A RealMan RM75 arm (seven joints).
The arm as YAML. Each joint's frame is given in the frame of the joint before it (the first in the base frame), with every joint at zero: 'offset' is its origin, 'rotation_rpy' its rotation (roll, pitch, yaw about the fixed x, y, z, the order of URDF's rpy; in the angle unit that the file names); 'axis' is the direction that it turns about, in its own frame. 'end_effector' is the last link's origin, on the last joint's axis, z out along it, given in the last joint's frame.
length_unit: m
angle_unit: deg
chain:
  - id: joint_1
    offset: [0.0, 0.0, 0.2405]
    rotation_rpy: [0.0, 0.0, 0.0]
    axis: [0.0, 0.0, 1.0]
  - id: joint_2
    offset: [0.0, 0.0, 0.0]
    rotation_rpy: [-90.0, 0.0, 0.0]
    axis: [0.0, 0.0, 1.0]
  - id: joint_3
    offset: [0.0, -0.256, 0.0]
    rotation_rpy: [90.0, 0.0, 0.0]
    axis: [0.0, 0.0, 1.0]
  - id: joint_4
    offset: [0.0, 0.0, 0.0]
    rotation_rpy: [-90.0, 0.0, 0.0]
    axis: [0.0, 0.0, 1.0]
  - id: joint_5
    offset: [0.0, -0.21, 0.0]
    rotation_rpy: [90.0, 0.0, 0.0]
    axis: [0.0, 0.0, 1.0]
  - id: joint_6
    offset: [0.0, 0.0, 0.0]
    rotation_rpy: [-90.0, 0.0, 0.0]
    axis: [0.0, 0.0, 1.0]
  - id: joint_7
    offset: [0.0, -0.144, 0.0]
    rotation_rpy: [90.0, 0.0, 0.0]
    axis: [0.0, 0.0, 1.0]
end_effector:
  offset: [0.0, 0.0, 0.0]
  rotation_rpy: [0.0, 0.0, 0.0]
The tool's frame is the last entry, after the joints.
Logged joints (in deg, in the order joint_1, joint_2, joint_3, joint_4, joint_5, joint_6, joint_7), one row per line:
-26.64 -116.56 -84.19 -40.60 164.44 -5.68 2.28
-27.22 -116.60 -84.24 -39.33 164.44 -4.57 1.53
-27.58 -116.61 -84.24 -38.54 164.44 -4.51 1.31
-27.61 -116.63 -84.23 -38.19 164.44 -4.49 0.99
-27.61 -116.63 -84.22 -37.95 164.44 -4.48 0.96
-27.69 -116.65 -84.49 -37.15 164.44 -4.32 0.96
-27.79 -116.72 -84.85 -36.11 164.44 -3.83 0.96
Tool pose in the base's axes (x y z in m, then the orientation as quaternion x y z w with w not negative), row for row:
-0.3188 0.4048 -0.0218 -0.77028 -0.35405 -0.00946 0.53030
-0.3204 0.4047 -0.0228 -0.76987 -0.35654 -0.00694 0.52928
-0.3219 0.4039 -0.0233 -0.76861 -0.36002 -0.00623 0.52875
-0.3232 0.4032 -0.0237 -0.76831 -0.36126 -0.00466 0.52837
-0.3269 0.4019 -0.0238 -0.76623 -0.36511 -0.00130 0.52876
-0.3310 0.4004 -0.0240 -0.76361 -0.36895 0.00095 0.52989
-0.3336 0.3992 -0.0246 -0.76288 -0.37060 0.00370 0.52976
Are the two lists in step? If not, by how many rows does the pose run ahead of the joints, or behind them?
The pose runs 1 row ahead of the joints: the pose in row i belongs to the joints in row i + 1.
